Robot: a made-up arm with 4 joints.
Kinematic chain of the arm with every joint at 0, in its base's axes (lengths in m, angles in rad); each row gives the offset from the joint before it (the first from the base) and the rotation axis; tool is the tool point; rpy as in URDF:
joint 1: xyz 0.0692 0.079 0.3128 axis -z
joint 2: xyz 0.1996 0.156 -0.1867 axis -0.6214 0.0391 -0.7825
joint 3: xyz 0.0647 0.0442 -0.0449 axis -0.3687 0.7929 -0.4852
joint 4: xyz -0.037 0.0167 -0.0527 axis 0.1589 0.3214 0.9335
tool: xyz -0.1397 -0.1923 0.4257 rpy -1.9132 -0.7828 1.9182
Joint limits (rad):
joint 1: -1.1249..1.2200
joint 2: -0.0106..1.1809
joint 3: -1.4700..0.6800
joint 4: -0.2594..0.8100
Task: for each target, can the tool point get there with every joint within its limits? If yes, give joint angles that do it. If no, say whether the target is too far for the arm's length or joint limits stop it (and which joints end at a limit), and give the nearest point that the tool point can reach.
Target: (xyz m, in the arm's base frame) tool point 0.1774 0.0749 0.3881
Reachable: yes | joints -0.6018 0.2139 -0.5246 0.3108
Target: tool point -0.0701 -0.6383 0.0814
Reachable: no: joint limits stop it (at a limit: joint 2, joint 3) | nearest point 0.0121 -0.2152 0.1540 | short by 0.437 m
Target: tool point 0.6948 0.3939 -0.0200
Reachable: no: joint limits stop it (at a limit: joint 2, joint 3, joint 4) | nearest point 0.5816 0.3369 0.3949 | short by 0.434 m
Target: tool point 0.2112 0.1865 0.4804
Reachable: yes | joints -0.3848 0.3359 -0.0122 0.3530
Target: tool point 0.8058 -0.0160 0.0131
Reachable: no: joint limits stop it (at a limit: joint 2, joint 3, joint 4) | nearest point 0.6381 0.0056 0.3949 | short by 0.418 m
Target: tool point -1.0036 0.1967 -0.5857
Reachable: no: too far | nearest point -0.0953 -0.0263 -0.0282 | short by 1.089 m
